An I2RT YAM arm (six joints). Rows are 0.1 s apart.
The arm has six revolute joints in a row. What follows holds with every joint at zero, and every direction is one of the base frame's.
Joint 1 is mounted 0.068 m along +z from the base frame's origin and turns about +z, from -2.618 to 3.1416 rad.
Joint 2 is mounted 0.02 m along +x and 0.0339 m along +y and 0.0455 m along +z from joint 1 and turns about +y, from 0 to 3.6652 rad.
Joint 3 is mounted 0.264 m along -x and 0.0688 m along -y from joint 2 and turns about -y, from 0 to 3.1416 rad.
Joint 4 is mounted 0.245 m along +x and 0.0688 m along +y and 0.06 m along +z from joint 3 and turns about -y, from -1.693 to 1.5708 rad.
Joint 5 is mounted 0.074 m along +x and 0.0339 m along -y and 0.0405 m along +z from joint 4 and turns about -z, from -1.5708 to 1.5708 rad.
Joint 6 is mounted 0.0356 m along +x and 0.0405 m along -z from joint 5 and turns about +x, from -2.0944 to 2.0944 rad.
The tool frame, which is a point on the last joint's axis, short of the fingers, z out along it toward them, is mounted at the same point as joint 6; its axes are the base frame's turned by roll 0, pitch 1.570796 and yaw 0 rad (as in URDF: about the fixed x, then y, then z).
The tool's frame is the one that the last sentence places.
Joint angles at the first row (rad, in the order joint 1, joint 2, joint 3, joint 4, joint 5, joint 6):
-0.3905 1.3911 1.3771 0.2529 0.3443 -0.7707
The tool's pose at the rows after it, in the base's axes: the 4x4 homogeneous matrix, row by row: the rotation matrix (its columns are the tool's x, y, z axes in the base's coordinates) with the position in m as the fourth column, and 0 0 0 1 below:
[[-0.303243, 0.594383, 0.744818, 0.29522], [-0.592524, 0.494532, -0.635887, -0.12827], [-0.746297, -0.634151, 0.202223, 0.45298], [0, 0, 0, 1]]
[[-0.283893, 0.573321, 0.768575, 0.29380], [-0.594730, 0.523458, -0.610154, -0.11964], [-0.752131, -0.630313, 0.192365, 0.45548], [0, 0, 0, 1]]
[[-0.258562, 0.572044, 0.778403, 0.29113], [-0.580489, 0.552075, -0.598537, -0.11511], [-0.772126, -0.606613, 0.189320, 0.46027], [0, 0, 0, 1]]
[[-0.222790, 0.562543, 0.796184, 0.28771], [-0.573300, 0.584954, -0.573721, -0.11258], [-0.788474, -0.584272, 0.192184, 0.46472], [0, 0, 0, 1]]
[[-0.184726, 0.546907, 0.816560, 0.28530], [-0.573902, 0.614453, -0.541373, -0.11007], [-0.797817, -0.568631, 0.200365, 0.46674], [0, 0, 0, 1]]
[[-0.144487, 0.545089, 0.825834, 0.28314], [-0.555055, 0.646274, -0.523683, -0.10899], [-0.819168, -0.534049, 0.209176, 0.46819], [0, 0, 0, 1]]
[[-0.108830, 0.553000, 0.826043, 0.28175], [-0.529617, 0.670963, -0.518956, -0.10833], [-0.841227, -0.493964, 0.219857, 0.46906], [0, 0, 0, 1]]
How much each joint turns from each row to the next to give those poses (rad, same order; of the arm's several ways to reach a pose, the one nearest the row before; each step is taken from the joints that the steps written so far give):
0.0159 -0.0080 -0.0057 -0.0261 -0.0193 -0.0033
0.0224 -0.0153 0.0029 -0.0297 -0.0123 0.0131
0.0101 -0.0107 0.0129 -0.0272 -0.0051 0.0337
0.0007 -0.0114 0.0088 -0.0190 -0.0300 0.0336
0.0008 -0.0107 -0.0028 -0.0013 -0.0378 0.0243
-0.0015 -0.0079 -0.0036 0.0038 -0.0217 0.0441
0.0000 -0.0051 -0.0050 0.0109 -0.0047 0.0454

